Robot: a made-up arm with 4 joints.
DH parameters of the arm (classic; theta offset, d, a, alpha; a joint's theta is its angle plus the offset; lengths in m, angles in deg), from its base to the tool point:
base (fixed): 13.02 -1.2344 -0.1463 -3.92
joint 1: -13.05 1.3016 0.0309 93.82
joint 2: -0.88 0.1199 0.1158 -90
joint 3: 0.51 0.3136 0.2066 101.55
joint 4: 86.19 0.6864 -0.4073 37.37
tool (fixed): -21.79 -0.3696 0 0
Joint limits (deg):
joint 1: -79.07..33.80
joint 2: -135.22..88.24
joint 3: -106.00..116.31
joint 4: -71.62..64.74
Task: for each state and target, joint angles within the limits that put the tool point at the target. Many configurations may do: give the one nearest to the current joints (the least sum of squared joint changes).
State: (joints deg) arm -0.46 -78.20 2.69 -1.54
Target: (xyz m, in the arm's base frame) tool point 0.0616 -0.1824 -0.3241
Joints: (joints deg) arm 33.32 -54.57 40.39 11.19
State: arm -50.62 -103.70 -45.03 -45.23
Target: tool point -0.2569 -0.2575 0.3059
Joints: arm -53.22 -109.35 -38.96 -37.85
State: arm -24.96 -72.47 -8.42 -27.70
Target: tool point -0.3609 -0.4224 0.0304
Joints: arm -30.20 -74.19 19.21 -30.15
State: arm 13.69 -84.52 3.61 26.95
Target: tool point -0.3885 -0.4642 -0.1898
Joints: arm 6.44 -109.69 -15.91 46.90
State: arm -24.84 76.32 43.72 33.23
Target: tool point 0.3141 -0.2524 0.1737
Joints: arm -13.37 36.76 43.49 32.44
